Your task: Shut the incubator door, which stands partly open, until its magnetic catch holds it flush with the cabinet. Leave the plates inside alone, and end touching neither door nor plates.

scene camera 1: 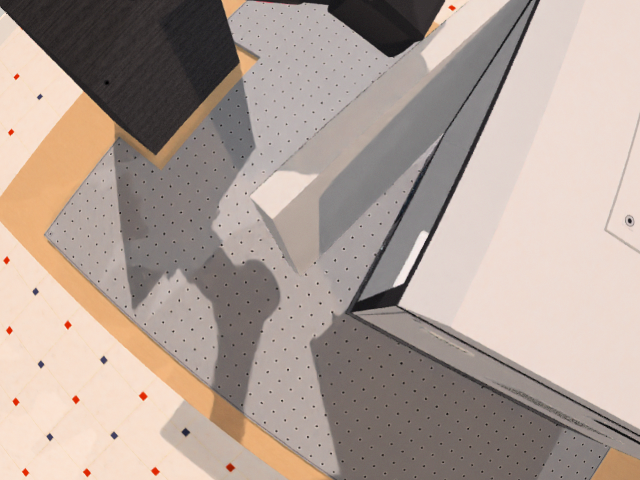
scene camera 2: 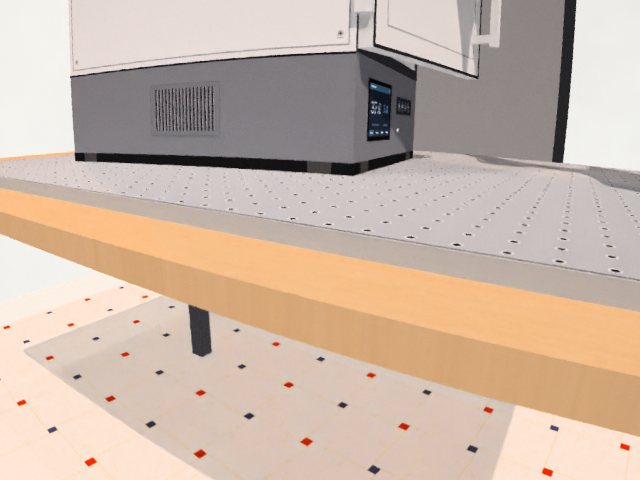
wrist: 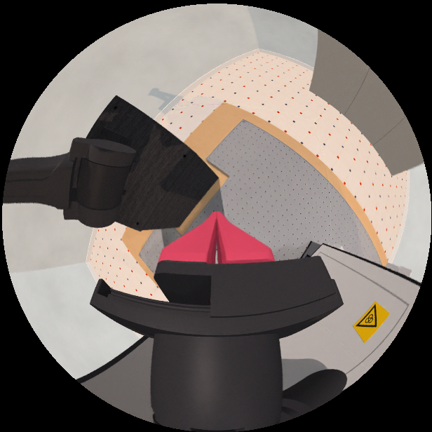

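The incubator door point(scene camera 1: 372, 180) point(scene camera 2: 426, 25) point(wrist: 337, 300) stands partly open, at an acute angle to the cabinet point(scene camera 1: 527, 180) point(scene camera 2: 206, 23). A wedge-shaped gap shows between them in scene camera 1. The door's handle point(scene camera 2: 494, 20) is at its free edge. My gripper point(wrist: 216, 217) is shut and empty, its red fingertips together. In the wrist view it is beside the door, which shows at the lower right with a yellow warning label. In scene camera 1 its dark body is at the top, by the door's outer side; contact is unclear. The plates inside do not show.
A black pedestal point(scene camera 1: 129, 67) point(wrist: 165, 170) stands at the bench's notched edge, with a dark arm part beside it in the wrist view. The perforated metal plate point(scene camera 1: 175, 320) point(scene camera 2: 465, 206) lies on the wooden bench point(scene camera 1: 31, 191) point(scene camera 2: 310, 279). A grey cupboard point(wrist: 367, 100) is at the upper right.
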